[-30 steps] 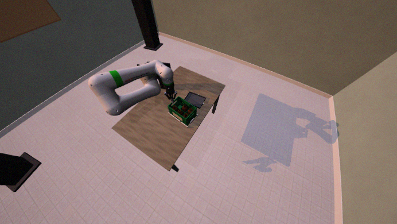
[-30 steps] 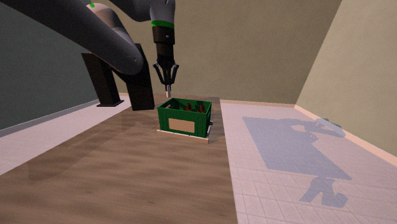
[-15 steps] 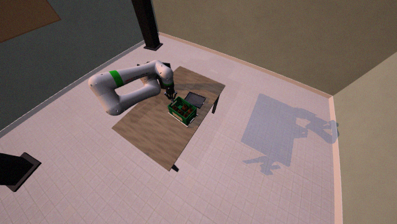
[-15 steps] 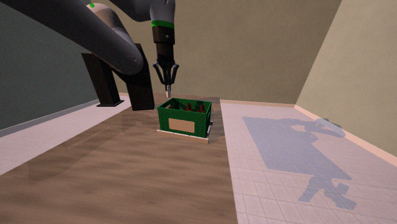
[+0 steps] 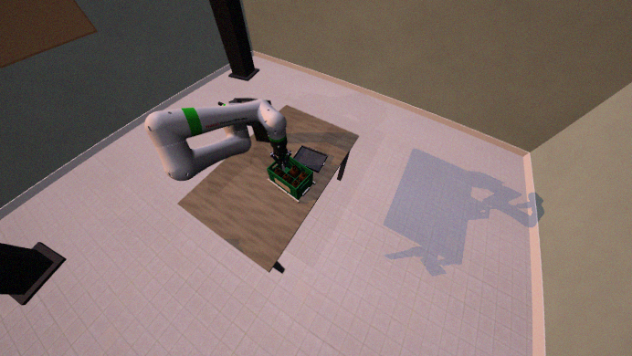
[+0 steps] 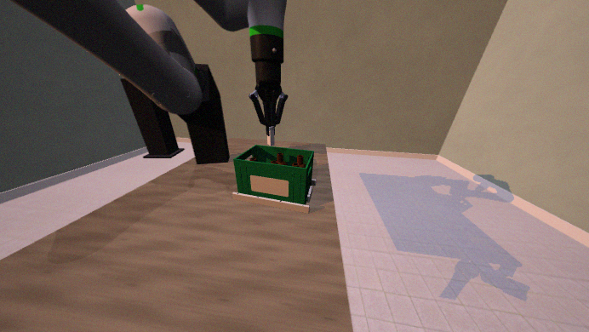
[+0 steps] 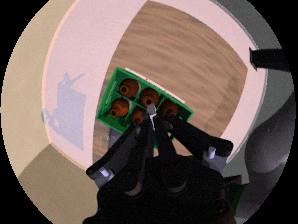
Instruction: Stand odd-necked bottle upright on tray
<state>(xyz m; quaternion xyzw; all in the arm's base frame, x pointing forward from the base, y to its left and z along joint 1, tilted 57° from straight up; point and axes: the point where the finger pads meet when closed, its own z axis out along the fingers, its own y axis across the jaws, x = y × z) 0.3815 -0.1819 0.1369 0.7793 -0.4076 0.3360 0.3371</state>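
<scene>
The brown bottle is 180 mm below my hand and 10 mm ahead of it. Also, from my hand: dark tray: 310 mm to the left, 250 mm below, 70 mm ahead; green crate: 180 mm below, 40 mm to the left, 20 mm ahead.
</scene>
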